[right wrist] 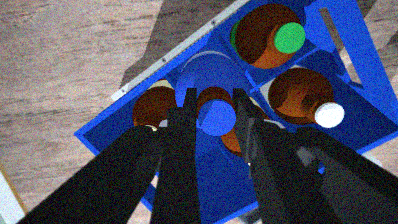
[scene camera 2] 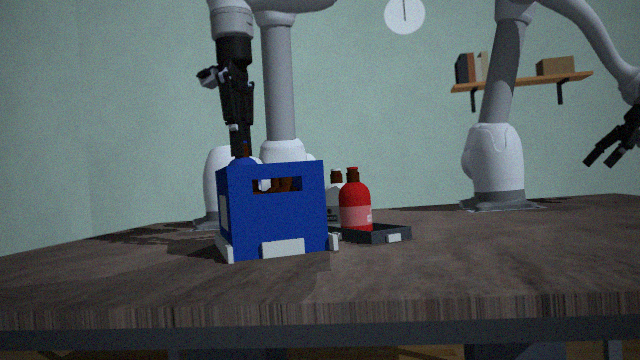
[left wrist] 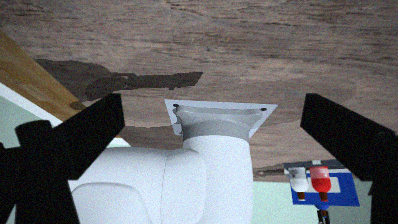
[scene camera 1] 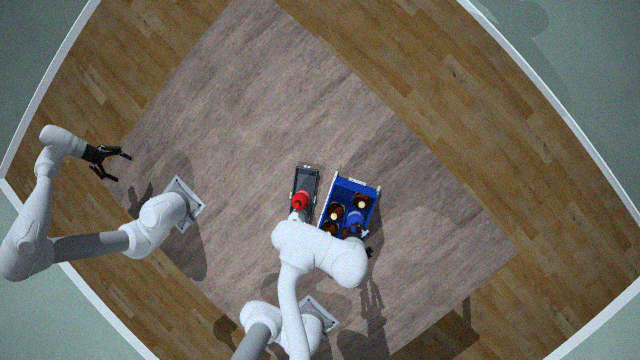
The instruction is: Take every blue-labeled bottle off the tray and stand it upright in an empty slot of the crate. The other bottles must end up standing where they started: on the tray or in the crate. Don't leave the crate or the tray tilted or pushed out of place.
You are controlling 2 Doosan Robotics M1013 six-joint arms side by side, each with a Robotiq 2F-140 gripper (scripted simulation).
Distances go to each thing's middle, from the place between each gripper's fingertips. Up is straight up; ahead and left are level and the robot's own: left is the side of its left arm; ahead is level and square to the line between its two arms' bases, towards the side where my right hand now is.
Labels:
Right now the blue-labeled bottle [right wrist: 214, 74] is 8 cm below my right hand. Also, from my right hand: green-capped bottle [right wrist: 255, 38] 8 cm behind, 3 cm to the right, 14 cm below; then red bottle [scene camera 2: 355, 210] 11 cm behind, 23 cm to the left, 15 cm below; then blue crate [scene camera 2: 253, 219] 2 cm behind, 4 cm to the left, 15 cm below.
The red bottle is 77 cm to the right of my left hand [scene camera 1: 124, 169], 50 cm ahead of it and 4 cm below it. Also, from my left hand: green-capped bottle 104 cm to the right, 53 cm ahead, 3 cm below; dark tray [scene camera 2: 378, 235] 77 cm to the right, 50 cm ahead, 11 cm below; blue crate 96 cm to the right, 59 cm ahead, 4 cm below.

